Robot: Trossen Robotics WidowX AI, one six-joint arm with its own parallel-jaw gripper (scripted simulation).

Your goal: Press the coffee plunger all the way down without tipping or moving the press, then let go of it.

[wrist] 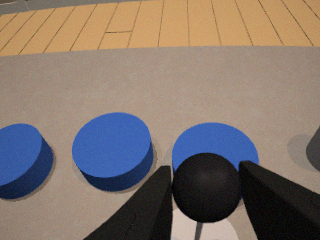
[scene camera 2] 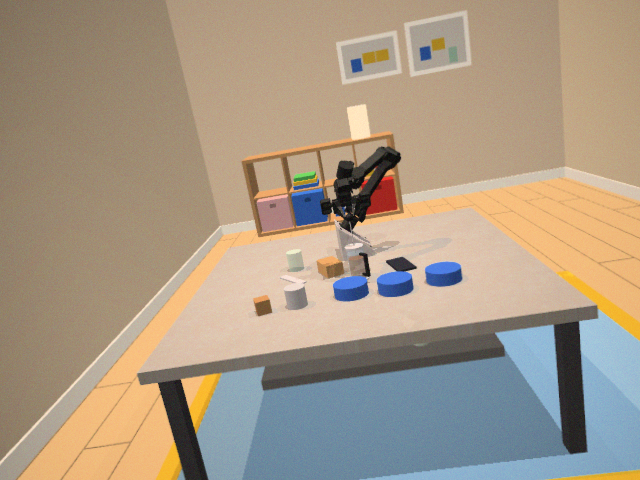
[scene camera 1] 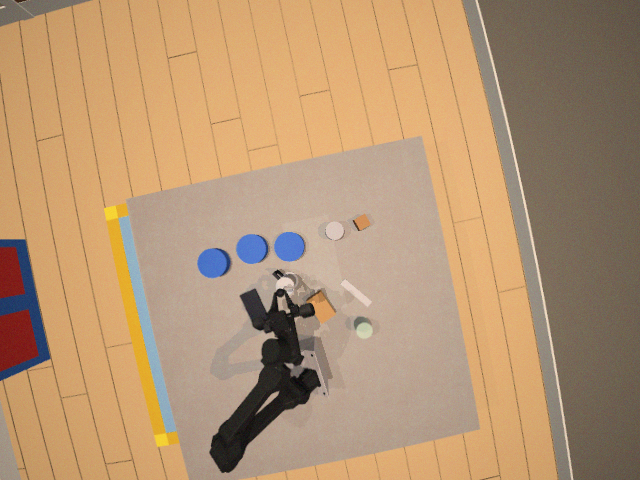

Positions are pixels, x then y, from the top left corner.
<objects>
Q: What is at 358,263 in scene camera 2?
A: A coffee press.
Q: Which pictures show my gripper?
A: The wrist view, scene camera 2 and scene camera 1: all of them.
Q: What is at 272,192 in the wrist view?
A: My gripper.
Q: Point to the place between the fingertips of my gripper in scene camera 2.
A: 349,217
</objects>
